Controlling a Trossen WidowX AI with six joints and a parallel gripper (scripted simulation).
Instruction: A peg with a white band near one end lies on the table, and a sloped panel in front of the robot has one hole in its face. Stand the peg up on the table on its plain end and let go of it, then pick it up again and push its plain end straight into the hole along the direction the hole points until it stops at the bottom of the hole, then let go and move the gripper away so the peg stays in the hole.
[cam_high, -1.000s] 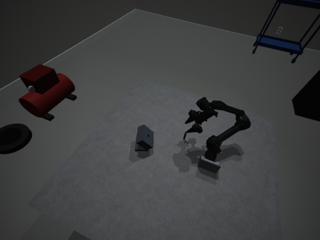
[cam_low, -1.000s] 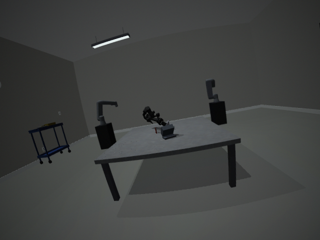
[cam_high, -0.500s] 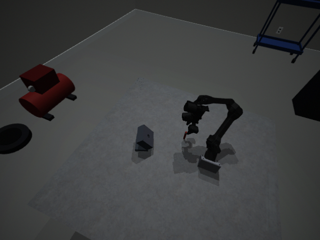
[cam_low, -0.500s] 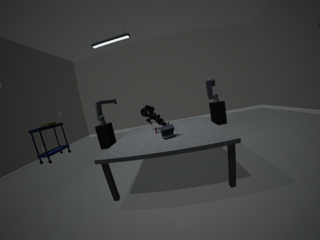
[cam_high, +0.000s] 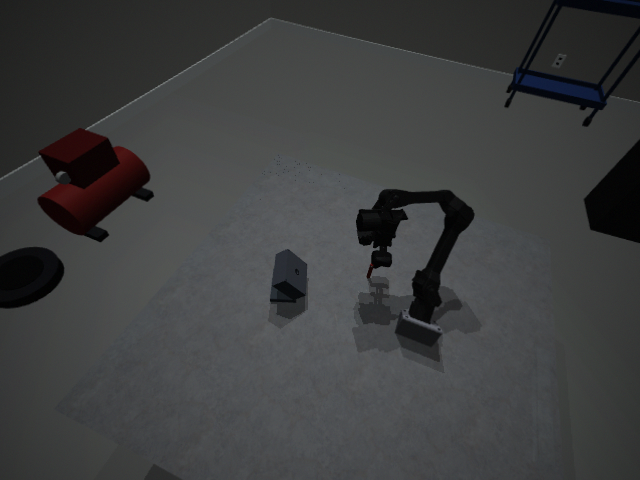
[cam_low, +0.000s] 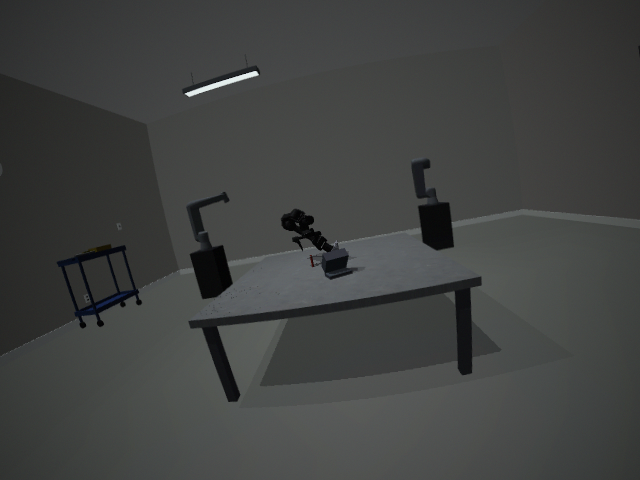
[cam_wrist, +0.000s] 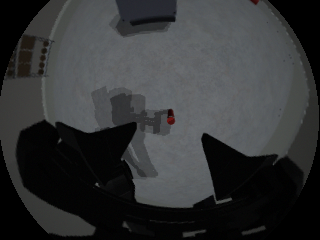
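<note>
Right now my gripper tip is 60 mm above the red peg. Also, from my gripper tip: dark sloped panel (250 mm ahead, 150 mm to the left, 40 mm below).
</note>
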